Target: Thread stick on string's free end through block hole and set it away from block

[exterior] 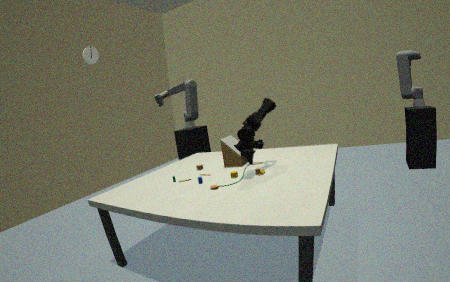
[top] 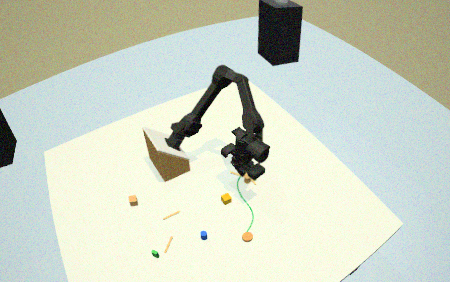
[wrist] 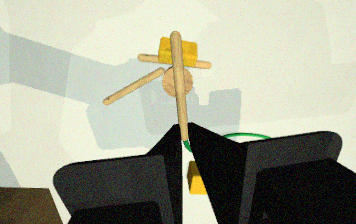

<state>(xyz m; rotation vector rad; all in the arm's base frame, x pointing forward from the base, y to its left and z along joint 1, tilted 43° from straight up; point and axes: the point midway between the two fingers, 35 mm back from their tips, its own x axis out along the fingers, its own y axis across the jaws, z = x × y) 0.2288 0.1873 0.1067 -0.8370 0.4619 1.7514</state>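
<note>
Right now the thin wooden stick is 10 mm to the left of my gripper tip. Round my gripper tip: yellow block: 50 mm ahead, 90 mm to the right, 50 mm below; round wooden button: 240 mm ahead, 90 mm to the right, 50 mm below; tan cylinder: 10 mm behind, 30 mm to the left, 40 mm below.
</note>
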